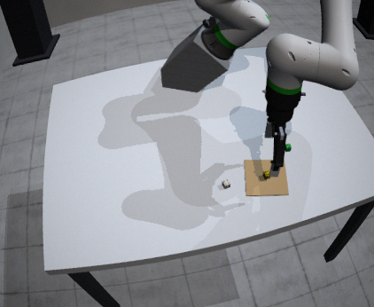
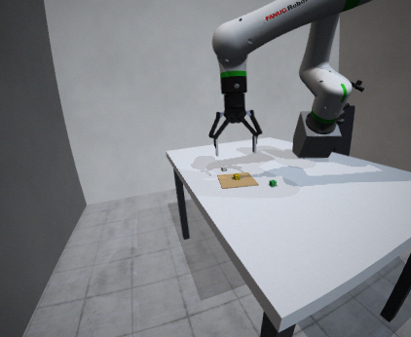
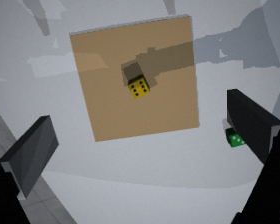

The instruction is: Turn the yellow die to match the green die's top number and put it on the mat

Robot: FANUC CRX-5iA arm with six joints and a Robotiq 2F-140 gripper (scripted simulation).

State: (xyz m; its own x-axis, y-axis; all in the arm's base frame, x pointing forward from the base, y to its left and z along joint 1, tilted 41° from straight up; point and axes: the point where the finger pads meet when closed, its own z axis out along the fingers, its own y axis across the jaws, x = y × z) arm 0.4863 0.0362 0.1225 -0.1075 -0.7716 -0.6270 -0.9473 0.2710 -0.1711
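Right now my hand is 11 cm above the yellow die. Round my hand: white die: 13 cm to the right, 11 cm below, 2 cm ahead; green die: 11 cm below, 11 cm behind, 10 cm to the left; tan mat: 12 cm below.
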